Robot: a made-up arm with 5 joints.
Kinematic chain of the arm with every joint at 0, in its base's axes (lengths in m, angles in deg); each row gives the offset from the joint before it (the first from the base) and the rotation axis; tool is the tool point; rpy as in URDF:
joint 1: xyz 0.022 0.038 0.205 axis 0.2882 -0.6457 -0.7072
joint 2: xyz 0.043 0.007 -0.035 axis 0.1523 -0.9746 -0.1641
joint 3: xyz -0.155 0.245 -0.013 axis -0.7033 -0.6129 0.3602
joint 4: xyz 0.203 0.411 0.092 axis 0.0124 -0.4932 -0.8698
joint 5: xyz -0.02 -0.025 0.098 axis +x
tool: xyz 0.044 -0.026 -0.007 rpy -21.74 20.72 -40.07
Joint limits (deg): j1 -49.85..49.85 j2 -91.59..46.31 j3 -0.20..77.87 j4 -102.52..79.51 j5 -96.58..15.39
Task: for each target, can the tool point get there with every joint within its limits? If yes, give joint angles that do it. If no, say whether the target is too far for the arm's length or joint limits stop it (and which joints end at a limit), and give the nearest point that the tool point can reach.
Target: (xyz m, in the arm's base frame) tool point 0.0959 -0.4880 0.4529
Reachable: no: joint limits stop it (at a limit: joint 1, joint 3) | nearest point 0.2814 0.4398 0.6346 | short by 0.963 m
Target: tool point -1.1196 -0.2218 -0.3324
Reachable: no: too far | nearest point -0.6396 0.3153 0.0678 | short by 0.824 m
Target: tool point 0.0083 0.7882 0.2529
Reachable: yes | joints 29.23 -65.67 64.88 -37.05 -26.65
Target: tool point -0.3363 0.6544 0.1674
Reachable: yes | joints -9.77 -36.33 60.74 43.47 -59.56
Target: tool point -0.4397 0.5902 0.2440
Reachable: yes | joints -38.50 -66.42 46.73 -10.53 -26.68
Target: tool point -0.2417 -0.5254 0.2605
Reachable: no: joint limits stop it (at a limit: joint 1, joint 3, joint 4) | nearest point -0.6106 0.2511 0.3444 | short by 0.864 m
